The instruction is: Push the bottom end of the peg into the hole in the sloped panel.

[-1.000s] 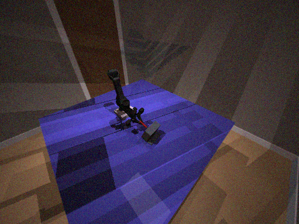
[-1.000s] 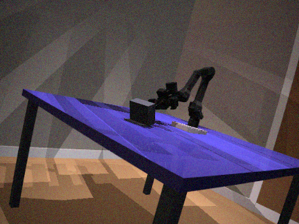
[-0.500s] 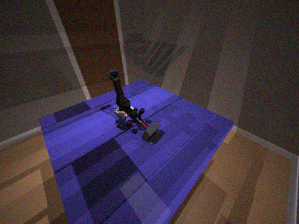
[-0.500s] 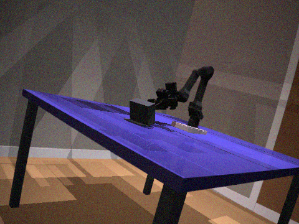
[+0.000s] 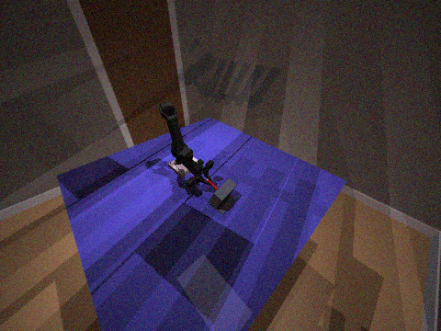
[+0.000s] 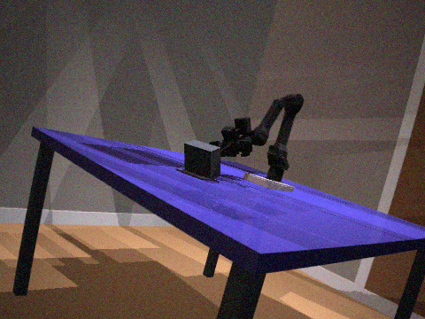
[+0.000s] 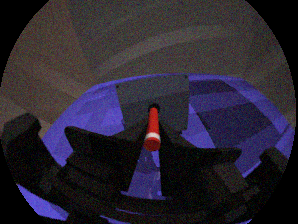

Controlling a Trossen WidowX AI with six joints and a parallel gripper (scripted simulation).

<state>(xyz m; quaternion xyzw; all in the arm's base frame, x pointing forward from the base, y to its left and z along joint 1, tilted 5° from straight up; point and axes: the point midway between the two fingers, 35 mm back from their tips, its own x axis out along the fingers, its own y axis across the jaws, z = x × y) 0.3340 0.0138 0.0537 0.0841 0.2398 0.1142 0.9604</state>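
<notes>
Now: gripper tip 7 cm short of the dark sloped panel, 3 cm above it and 2 cm to the right of it. From my gripper tip the other things lie so: red peg (1 cm behind).
</notes>
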